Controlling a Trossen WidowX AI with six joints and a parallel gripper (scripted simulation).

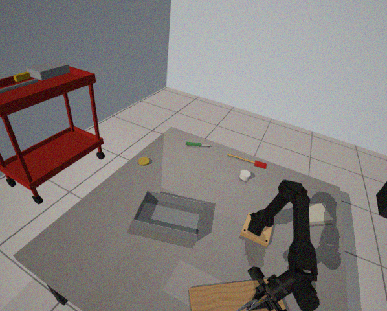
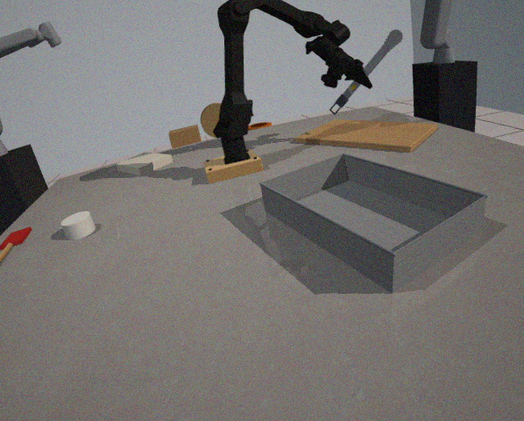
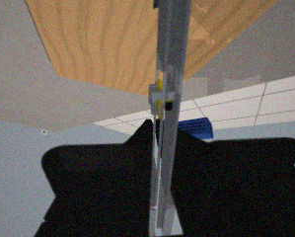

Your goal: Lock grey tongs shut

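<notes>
My gripper tip is now 4 cm to the left of the yellow piece and 3 cm past it. The rest, counted from my gripper tip: wooden board 13 cm below, 3 cm to the right; roasting tin 47 cm ahead, 25 cm to the right, 11 cm below; cream block 72 cm to the right, 17 cm behind, 12 cm below.
</notes>
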